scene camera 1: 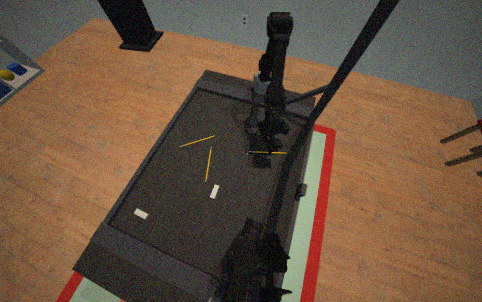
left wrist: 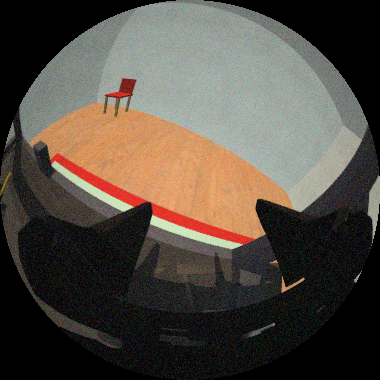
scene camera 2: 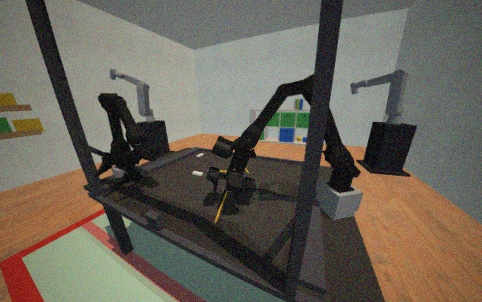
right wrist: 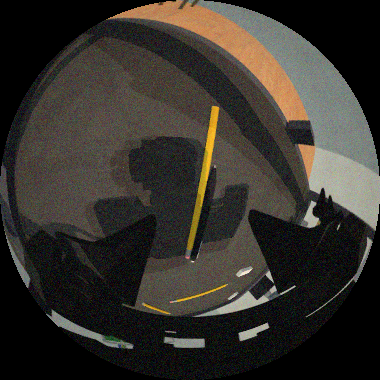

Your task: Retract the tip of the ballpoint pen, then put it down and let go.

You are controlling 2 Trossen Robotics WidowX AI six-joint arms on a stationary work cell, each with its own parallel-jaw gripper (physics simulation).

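My left gripper [scene camera 2: 102, 182], which the left wrist view shows as well [left wrist: 205, 205], is open and holds nothing. I see my right gripper [scene camera 2: 224, 196] [right wrist: 203, 217] too. There is also a ballpoint pen [right wrist: 211, 180].
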